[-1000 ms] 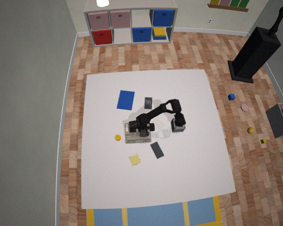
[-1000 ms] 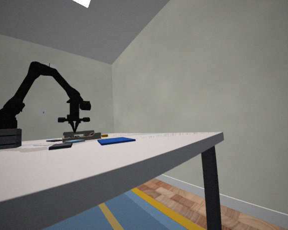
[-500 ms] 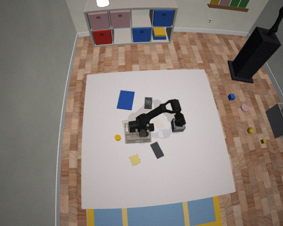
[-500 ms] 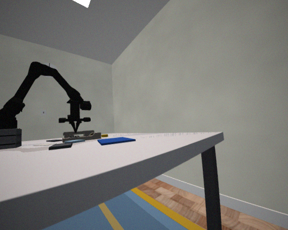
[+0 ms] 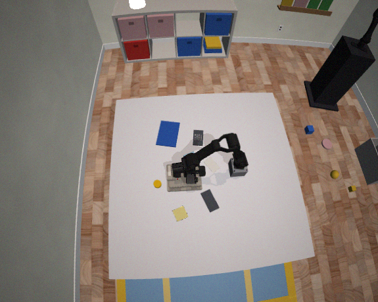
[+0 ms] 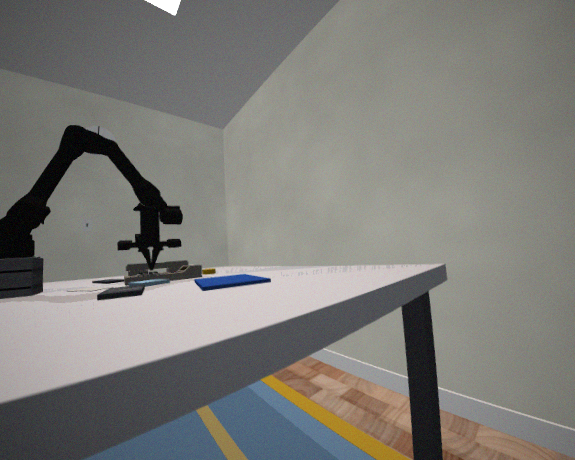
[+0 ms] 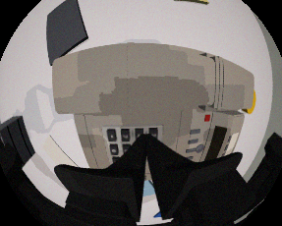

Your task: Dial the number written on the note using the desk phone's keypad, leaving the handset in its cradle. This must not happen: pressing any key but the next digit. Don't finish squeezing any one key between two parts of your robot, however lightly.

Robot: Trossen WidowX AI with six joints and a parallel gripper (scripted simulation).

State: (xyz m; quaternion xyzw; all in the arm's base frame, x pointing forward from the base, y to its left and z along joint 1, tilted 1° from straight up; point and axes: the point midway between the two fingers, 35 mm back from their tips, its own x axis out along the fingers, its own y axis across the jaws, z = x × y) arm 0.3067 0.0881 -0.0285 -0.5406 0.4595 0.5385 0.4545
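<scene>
Right now the beige desk phone is 50 mm below my hand, 30 mm ahead of it and 10 mm to the left of it. From my hand the other things lie so: dark grey card 140 mm to the left, 140 mm behind, 70 mm below; then handset 60 mm to the left, 20 mm below, 20 mm ahead; then cream note 140 mm behind, 100 mm to the right, 70 mm below.
</scene>
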